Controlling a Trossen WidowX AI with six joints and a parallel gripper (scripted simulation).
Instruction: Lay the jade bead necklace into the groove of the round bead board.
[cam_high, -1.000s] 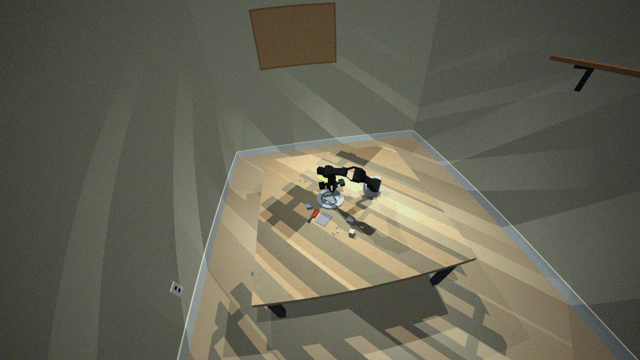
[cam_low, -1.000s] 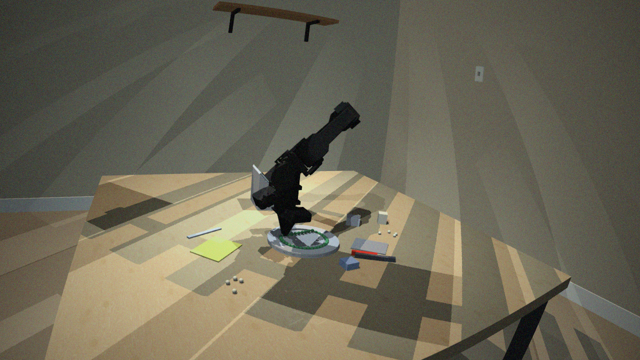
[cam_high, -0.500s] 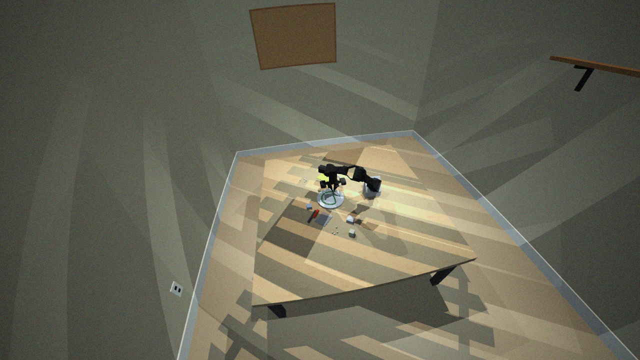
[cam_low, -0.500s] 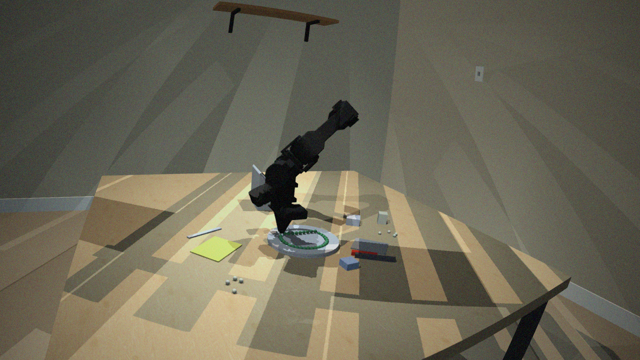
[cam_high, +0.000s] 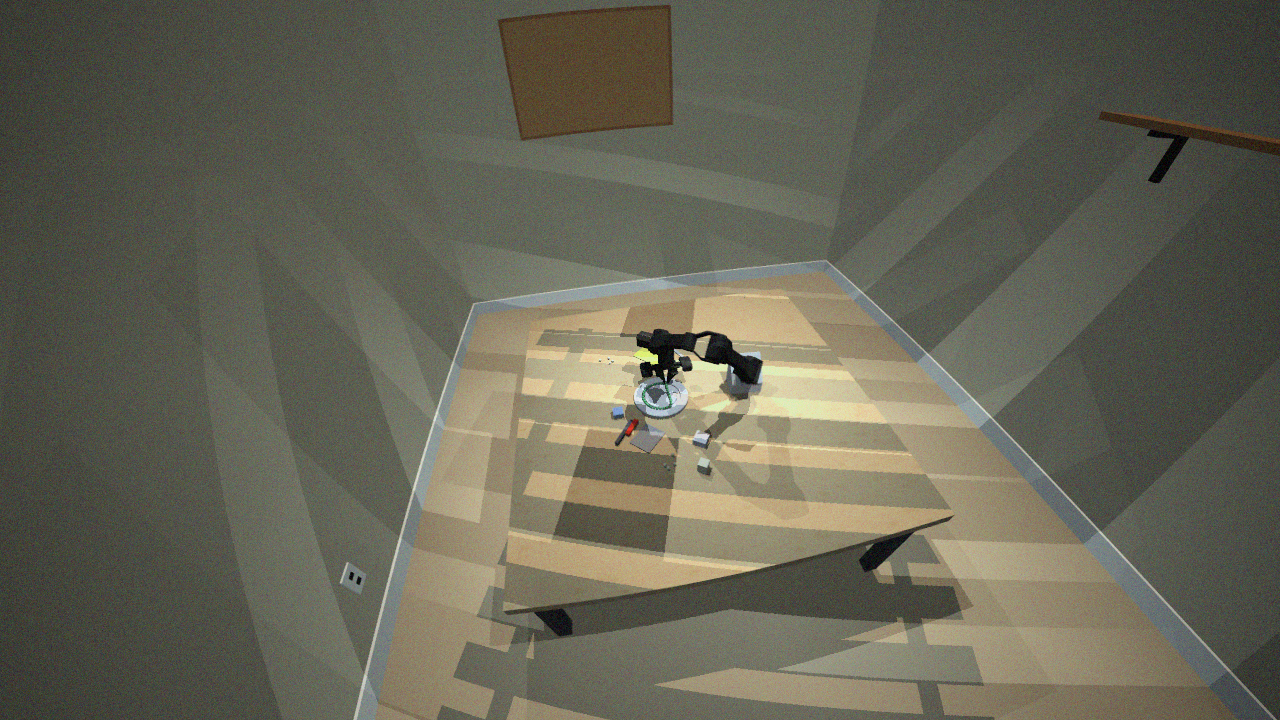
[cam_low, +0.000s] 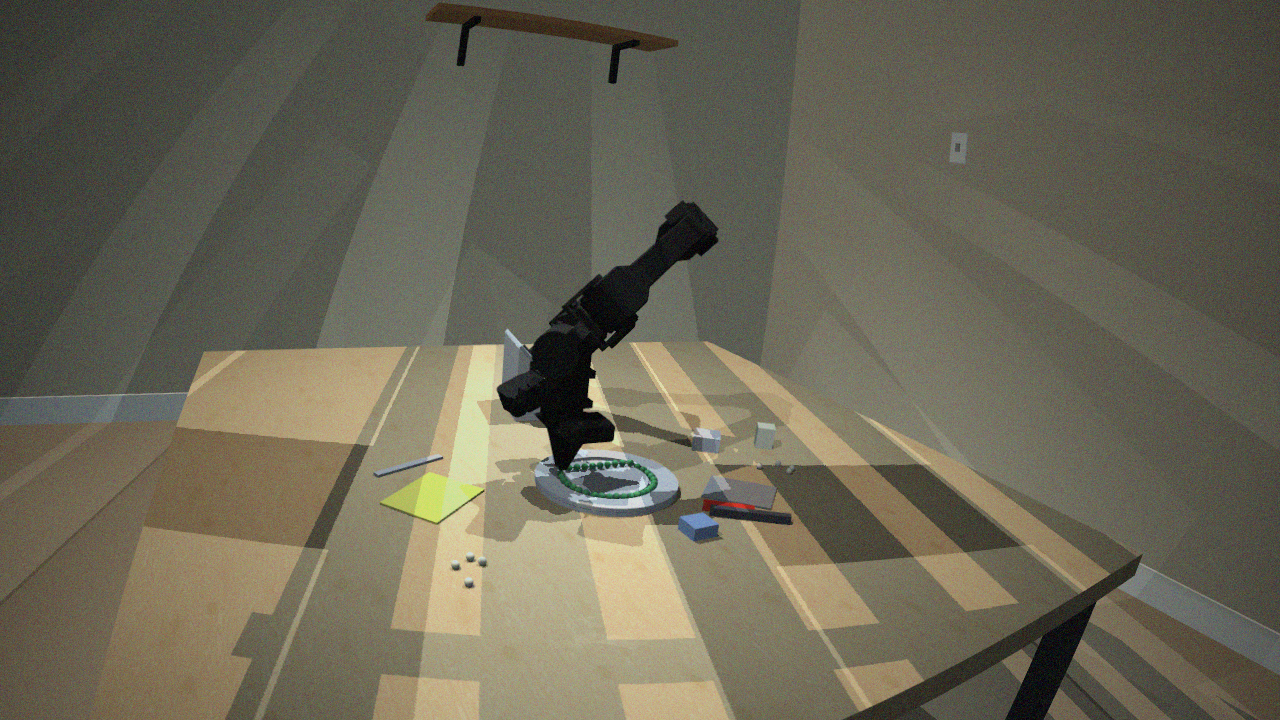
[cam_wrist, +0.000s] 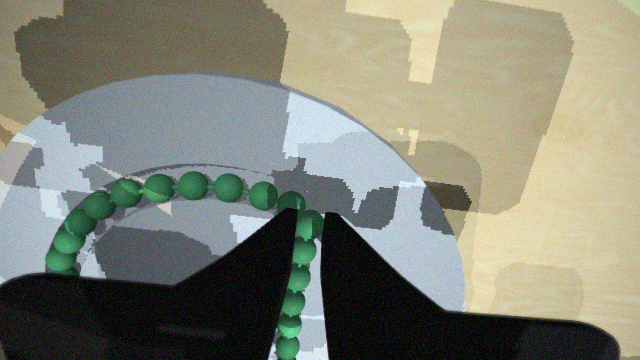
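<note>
The round grey bead board is 40 mm ahead of my gripper tip, 50 mm to the left of it and 10 mm below it. Round my gripper tip: grey rod: 100 mm behind, 200 mm to the right, 20 mm below; yellow sheet: 10 mm ahead, 190 mm to the right, 20 mm below; blue block: 210 mm ahead, 90 mm to the left, 10 mm below.
</note>
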